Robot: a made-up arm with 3 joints. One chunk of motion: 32 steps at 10 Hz.
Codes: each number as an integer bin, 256 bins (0 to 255) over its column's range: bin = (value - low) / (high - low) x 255, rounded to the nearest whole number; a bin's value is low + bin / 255 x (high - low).
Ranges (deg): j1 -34..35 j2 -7..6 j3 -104..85
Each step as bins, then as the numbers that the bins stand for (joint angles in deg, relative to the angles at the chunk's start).
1 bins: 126 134 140
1 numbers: 0.09 -0.17 -0.24
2 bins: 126 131 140
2 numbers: 0.09 -0.32 -0.24
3 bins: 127 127 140
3 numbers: 0.36 -0.53 -0.24
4 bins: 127 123 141
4 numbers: 0.36 -0.73 0.51
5 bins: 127 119 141
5 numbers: 0.36 -0.93 0.51
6 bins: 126 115 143
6 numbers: 0.09 -1.14 1.99
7 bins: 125 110 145
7 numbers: -0.18 -1.39 3.47
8 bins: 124 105 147
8 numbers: -0.45 -1.65 4.95
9 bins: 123 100 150
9 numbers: -0.72 -1.90 7.18
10 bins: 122 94 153
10 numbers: -0.99 -2.21 9.40
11 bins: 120 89 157
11 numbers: -1.53 -2.46 12.36
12 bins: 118 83 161
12 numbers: -2.07 -2.77 15.33
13 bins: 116 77 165
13 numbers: -2.61 -3.07 18.29
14 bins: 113 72 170
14 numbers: -3.42 -3.33 22.00
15 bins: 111 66 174
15 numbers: -3.96 -3.64 24.96
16 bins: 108 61 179
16 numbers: -4.78 -3.89 28.67
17 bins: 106 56 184
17 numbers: -5.32 -4.15 32.38
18 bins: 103 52 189
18 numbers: -6.13 -4.35 36.08
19 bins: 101 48 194
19 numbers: -6.67 -4.55 39.79
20 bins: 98 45 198
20 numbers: -7.48 -4.71 42.75
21 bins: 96 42 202
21 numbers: -8.02 -4.86 45.72
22 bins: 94 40 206
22 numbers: -8.56 -4.96 48.68
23 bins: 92 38 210
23 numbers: -9.11 -5.06 51.65
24 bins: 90 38 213
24 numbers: -9.65 -5.06 53.87
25 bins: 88 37 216
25 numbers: -10.19 -5.11 56.09
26 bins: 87 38 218
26 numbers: -10.46 -5.06 57.58
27 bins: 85 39 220
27 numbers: -11.00 -5.01 59.06
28 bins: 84 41 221
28 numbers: -11.27 -4.91 59.80
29 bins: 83 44 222
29 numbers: -11.54 -4.76 60.54
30 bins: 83 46 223
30 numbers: -11.54 -4.65 61.28
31 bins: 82 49 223
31 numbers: -11.81 -4.50 61.28
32 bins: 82 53 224
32 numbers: -11.81 -4.30 62.02
